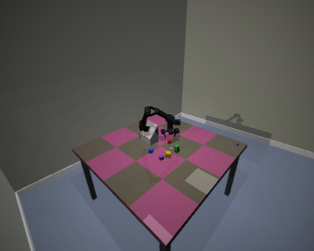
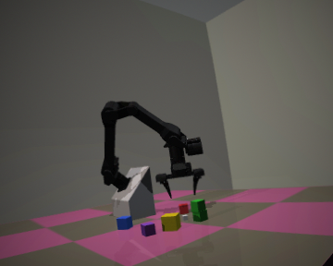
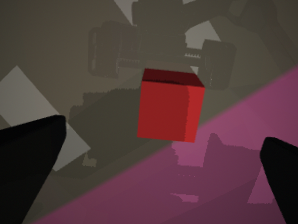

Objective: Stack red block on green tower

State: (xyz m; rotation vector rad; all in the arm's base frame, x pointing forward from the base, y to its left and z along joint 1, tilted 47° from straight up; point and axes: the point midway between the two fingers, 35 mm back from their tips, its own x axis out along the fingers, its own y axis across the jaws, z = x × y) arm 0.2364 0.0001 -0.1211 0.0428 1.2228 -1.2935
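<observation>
Now: the red block 50 mm below my gripper tip. The rest, counted from my gripper tip: blue block: 60 mm behind, 250 mm to the right, 50 mm below; then purple block: 90 mm ahead, 270 mm to the right, 50 mm below; then yellow block: 120 mm ahead, 200 mm to the right, 40 mm below.
</observation>
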